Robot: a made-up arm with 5 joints.
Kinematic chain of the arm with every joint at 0, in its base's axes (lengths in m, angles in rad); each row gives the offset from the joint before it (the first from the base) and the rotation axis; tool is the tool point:
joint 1: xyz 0 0 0.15 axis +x
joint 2: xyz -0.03 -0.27 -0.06 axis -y
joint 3: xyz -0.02 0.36 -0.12 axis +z
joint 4: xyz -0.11 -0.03 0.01 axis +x
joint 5: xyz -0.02 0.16 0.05 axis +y
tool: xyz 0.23 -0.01 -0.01
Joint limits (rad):
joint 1: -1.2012..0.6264
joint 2: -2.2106..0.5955
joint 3: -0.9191..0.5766
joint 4: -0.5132..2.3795
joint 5: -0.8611..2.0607
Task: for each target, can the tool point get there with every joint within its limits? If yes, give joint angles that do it. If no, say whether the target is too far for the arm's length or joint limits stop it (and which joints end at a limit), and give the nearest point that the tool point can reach.
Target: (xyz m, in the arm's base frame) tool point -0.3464 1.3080 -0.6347
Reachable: no: too far | nearest point -0.1219 0.4260 -0.1056 | short by 1.053 m
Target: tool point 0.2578 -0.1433 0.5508
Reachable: no: joint limits stop it (at a limit: joint 1, joint 2, joint 5) | nearest point 0.1051 -0.0561 0.4094 | short by 0.226 m
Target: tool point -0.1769 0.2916 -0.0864
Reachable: yes | joints -0.0815 -0.7558 -0.6830 0.4299 1.5071
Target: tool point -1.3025 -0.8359 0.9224
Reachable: no: too far | nearest point -0.3282 -0.1095 0.3368 | short by 1.349 m
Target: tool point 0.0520 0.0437 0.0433
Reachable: yes | joints -0.7813 -0.1787 -0.0982 1.1507 0.1490
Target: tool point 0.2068 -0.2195 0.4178
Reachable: no: joint limits stop it (at a limit: joint 1, joint 2, joint 5) | nearest point 0.1364 -0.1818 0.2695 | short by 0.168 m
